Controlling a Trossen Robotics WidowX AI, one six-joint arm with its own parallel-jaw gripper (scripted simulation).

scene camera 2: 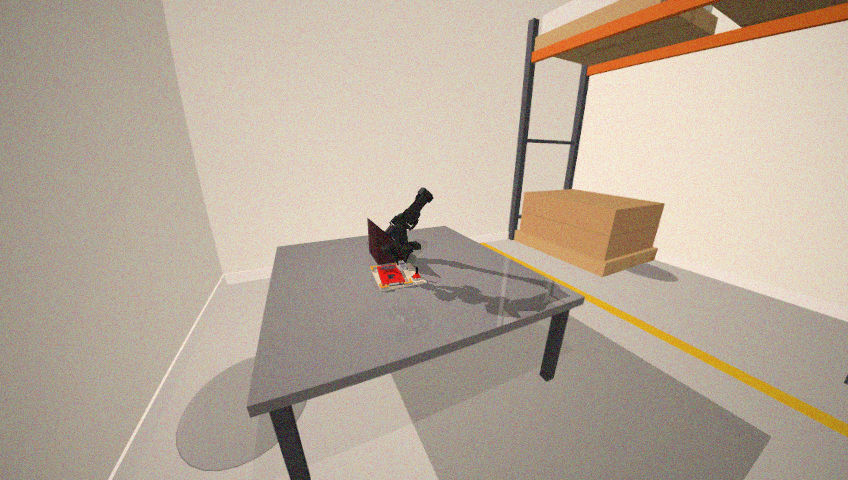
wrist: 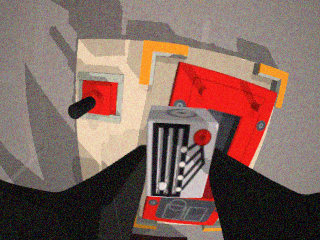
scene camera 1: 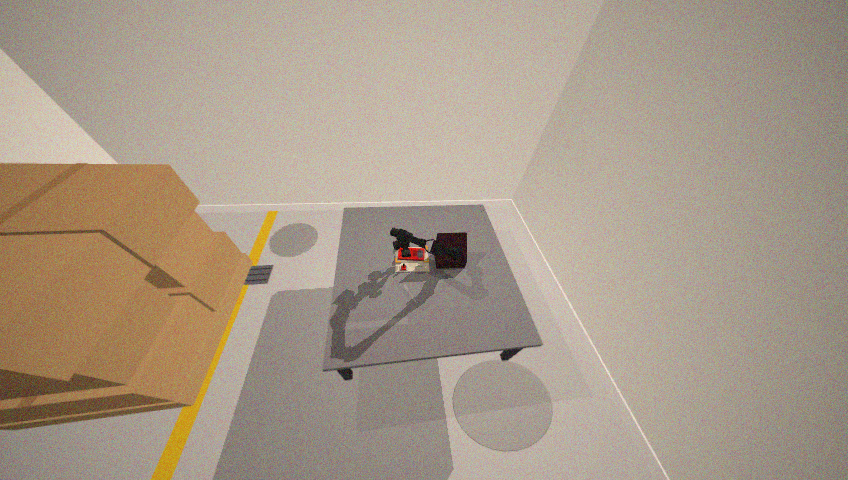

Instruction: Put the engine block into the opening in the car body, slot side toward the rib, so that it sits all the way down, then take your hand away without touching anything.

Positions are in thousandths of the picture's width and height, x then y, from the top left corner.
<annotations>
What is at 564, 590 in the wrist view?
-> A grey engine block.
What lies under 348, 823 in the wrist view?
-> My gripper.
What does my gripper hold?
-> A grey engine block.
</annotations>
